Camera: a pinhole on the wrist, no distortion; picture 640 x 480 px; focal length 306.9 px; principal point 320.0 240.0 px. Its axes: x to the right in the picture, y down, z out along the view. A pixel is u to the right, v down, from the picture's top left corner.
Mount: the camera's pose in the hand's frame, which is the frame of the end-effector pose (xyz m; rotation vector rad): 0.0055 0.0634 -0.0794 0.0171 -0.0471 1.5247
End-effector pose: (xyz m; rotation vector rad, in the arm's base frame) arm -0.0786 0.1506 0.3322 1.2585 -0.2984 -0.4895
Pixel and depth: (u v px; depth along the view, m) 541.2 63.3 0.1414
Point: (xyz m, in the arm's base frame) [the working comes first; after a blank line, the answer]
In the camera's frame: 0.1019 -0.0814 0.1414

-0.0052 0.0844 0.4961
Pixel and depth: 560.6 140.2 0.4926
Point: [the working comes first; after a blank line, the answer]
In the camera's frame: 0.3862 -0.1602 0.4926

-0.0550 -0.2017 0.8511
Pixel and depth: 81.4 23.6 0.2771
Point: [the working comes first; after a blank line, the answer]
In the camera's frame: -0.2154 -0.1954 0.2771

-0.0425 -0.1418 0.2140
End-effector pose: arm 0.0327 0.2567 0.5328 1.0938 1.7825 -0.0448
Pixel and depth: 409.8 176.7 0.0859
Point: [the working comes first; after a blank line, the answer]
In the camera's frame: 0.0251 -0.0177 0.0859

0.0941 0.3173 0.5477
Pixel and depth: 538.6 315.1 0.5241
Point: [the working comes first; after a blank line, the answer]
In the camera's frame: 0.3733 0.1282 0.5241

0.6618 0.2095 0.5726
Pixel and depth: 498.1 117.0 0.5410
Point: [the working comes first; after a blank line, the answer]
In the camera's frame: 0.3140 -0.2168 0.5410

0.5946 0.3764 0.2717
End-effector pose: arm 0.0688 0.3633 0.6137 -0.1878 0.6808 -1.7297
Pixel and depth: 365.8 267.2 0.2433
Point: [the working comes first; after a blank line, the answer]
In the camera's frame: 0.0363 0.0216 0.2433

0.2275 0.3142 0.7041
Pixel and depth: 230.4 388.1 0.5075
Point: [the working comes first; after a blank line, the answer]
In the camera's frame: -0.1482 0.2449 0.5075

0.2574 0.4716 1.0619
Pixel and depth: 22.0 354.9 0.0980
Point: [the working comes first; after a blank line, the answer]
In the camera's frame: -0.0952 0.0367 0.0980

0.0574 0.3976 0.6516
